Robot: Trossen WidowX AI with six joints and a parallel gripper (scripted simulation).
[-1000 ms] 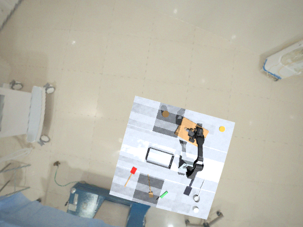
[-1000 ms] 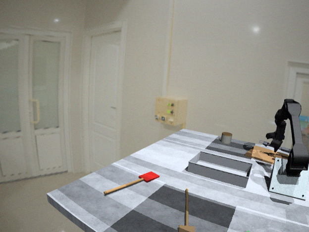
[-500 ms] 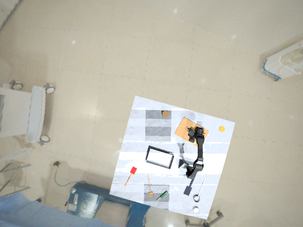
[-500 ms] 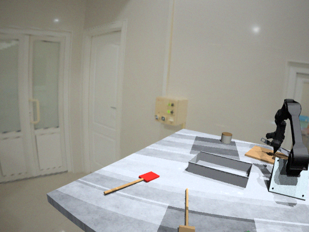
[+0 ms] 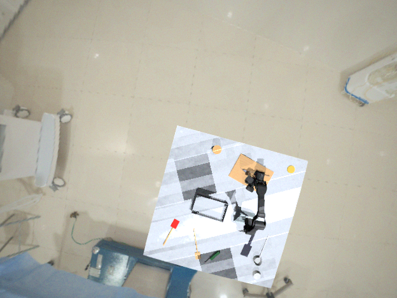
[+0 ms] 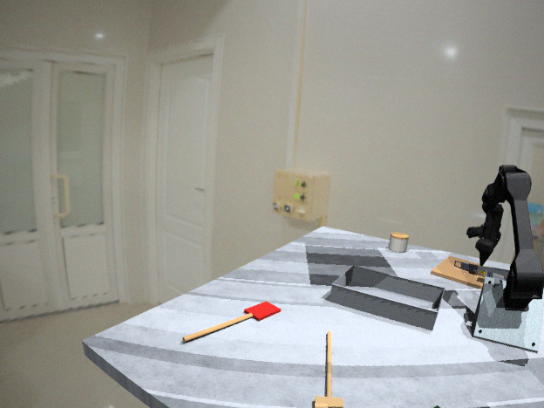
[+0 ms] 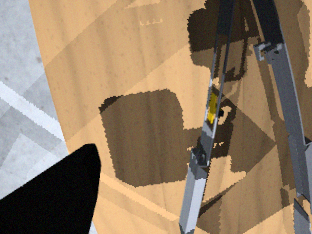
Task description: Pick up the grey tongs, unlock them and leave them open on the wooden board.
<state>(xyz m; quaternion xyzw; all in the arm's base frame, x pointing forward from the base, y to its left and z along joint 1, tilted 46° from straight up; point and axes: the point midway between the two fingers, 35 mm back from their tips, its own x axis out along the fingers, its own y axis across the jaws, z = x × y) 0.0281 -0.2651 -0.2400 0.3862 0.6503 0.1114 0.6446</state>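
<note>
The yellow lock piece lies 50 mm below my gripper tip, 10 mm to the right of it and 10 mm behind it. Round my gripper tip: yellow disc (390 mm behind, 130 mm to the right, 70 mm below); cork-lidded jar (340 mm ahead, 210 mm to the right, 40 mm below); wooden board (70 mm below, 30 mm to the right, 20 mm behind).
</note>
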